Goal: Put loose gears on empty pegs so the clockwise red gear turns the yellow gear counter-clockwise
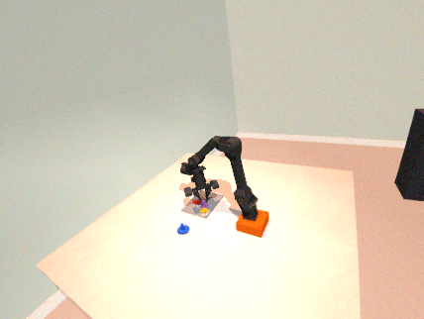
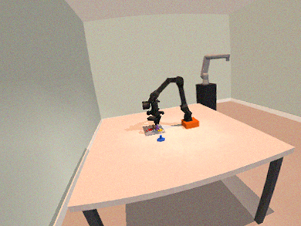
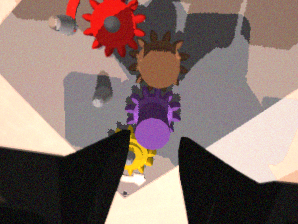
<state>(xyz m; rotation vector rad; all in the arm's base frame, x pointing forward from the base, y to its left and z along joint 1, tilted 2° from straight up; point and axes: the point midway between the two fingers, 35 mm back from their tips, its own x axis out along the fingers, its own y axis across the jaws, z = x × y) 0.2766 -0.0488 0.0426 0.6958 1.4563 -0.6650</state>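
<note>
Right now my gripper tip is 3 cm above the purple gear. Also, from my gripper tip: brown gear 3 cm to the right, 3 cm below, 3 cm ahead; then yellow gear 4 cm to the left, 4 cm below, 1 cm behind; then red gear 6 cm ahead, 4 cm below, 2 cm to the right.
</note>
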